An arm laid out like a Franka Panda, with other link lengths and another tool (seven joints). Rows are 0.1 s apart.
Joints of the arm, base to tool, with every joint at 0 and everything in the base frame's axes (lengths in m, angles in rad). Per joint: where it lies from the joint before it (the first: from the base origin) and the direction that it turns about. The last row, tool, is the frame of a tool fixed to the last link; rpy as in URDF.
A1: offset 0 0 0.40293 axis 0 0 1
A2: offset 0 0 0 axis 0 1 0
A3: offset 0 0 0.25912 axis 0 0 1
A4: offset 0.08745 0 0 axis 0 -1 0
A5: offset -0.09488 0 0.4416 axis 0 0 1
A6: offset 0 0 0 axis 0 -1 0
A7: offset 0.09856 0 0 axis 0 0 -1
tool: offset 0.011 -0.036 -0.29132 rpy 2.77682 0 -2.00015
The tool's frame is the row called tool.
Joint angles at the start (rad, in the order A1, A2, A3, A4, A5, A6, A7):
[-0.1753, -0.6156, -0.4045, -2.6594, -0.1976, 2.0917, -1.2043]
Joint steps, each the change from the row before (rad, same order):
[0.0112, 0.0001, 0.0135, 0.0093, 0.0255, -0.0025, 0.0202]
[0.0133, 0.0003, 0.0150, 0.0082, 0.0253, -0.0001, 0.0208]
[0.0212, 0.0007, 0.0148, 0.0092, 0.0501, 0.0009, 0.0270]
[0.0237, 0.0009, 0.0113, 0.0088, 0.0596, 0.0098, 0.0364]
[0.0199, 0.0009, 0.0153, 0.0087, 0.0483, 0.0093, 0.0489]
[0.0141, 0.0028, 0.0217, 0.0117, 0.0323, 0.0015, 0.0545]
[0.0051, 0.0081, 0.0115, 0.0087, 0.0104, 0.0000, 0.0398]
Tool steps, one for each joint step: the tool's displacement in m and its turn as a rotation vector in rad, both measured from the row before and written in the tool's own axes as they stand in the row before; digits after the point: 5 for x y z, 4 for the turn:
[-0.00611, -0.00931, -0.00941, 0.0149, -0.0093, 0.0091]
[-0.00768, -0.01072, -0.00935, 0.0151, -0.0076, 0.0063]
[-0.01403, -0.01620, -0.01136, 0.0298, -0.0271, 0.0102]
[-0.01498, -0.01810, -0.01204, 0.0410, -0.0369, 0.0220]
[-0.01427, -0.01562, -0.01038, 0.0320, -0.0331, 0.0311]
[-0.01328, -0.01190, -0.00851, 0.0161, -0.0237, 0.0322]
[-0.00464, -0.00462, -0.00188, 0.0007, -0.0127, 0.0285]

